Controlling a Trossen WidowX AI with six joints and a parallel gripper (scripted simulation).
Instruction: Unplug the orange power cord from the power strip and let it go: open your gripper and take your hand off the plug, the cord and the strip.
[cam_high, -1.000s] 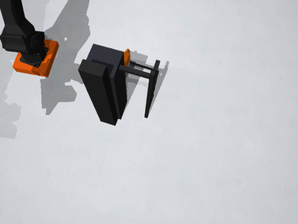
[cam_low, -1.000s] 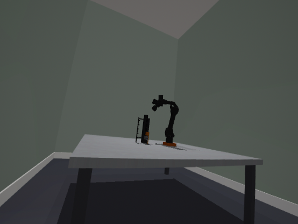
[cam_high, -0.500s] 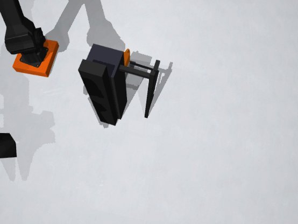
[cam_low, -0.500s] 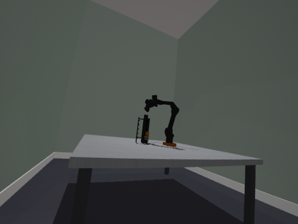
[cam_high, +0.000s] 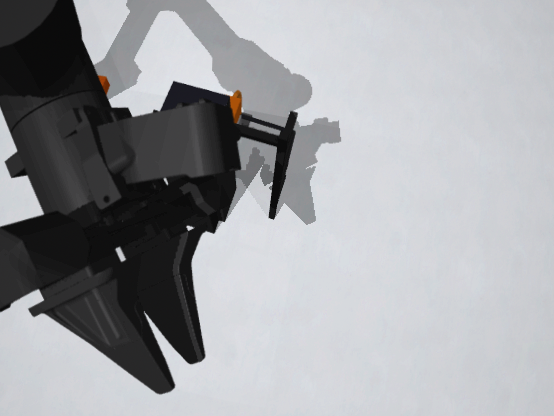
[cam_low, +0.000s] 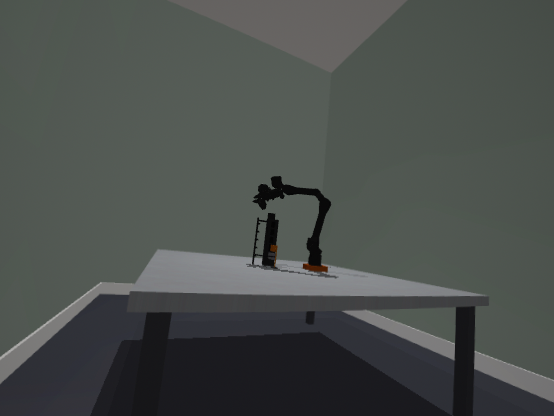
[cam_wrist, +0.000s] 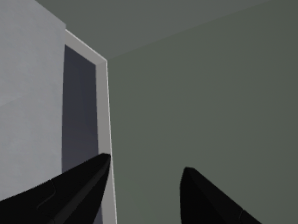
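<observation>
My gripper tip is now 100 mm past the orange plug, 270 mm to the right of it and 290 mm above it. Round my gripper tip: tall black block 100 mm behind, 170 mm to the left, 250 mm below.
</observation>
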